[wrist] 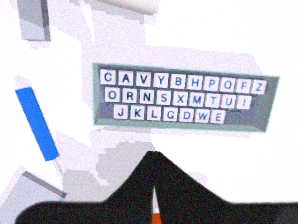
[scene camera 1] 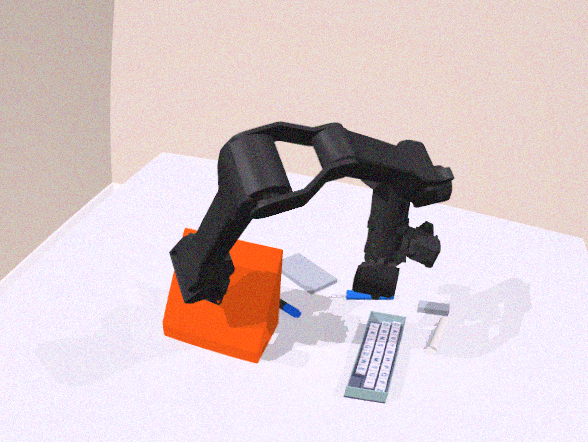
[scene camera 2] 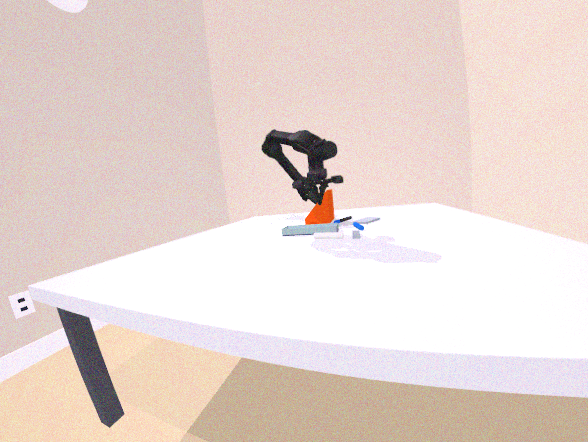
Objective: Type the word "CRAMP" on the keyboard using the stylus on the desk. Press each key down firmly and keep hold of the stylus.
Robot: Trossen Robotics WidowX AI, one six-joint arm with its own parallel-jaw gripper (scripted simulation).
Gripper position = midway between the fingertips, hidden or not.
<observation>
My gripper (scene camera 1: pixel 375 298) is shut, holding nothing. Further things: a blue stylus (wrist: pixel 26 97) and a grey flat plate (scene camera 1: pixel 306 274).
My gripper shows as well in the wrist view (wrist: pixel 153 157) and in scene camera 2 (scene camera 2: pixel 320 205).
</observation>
